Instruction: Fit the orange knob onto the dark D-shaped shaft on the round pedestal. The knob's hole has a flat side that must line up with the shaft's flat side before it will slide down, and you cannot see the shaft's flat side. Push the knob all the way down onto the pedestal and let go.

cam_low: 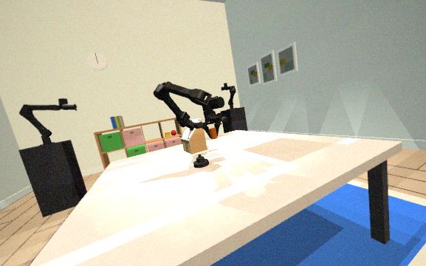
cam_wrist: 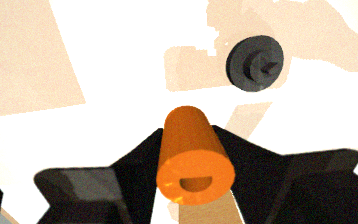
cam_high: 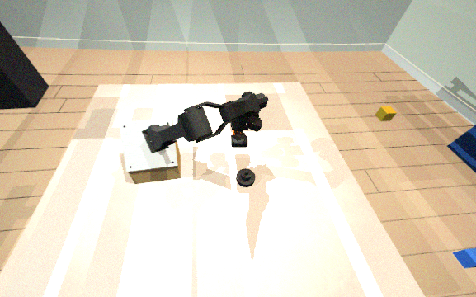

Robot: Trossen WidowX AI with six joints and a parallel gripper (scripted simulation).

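Right now my gripper tip is 20 mm short of the dark round pedestal, 120 mm to the left of it and 100 mm above it. Round my gripper tip: orange knob: 20 mm above.
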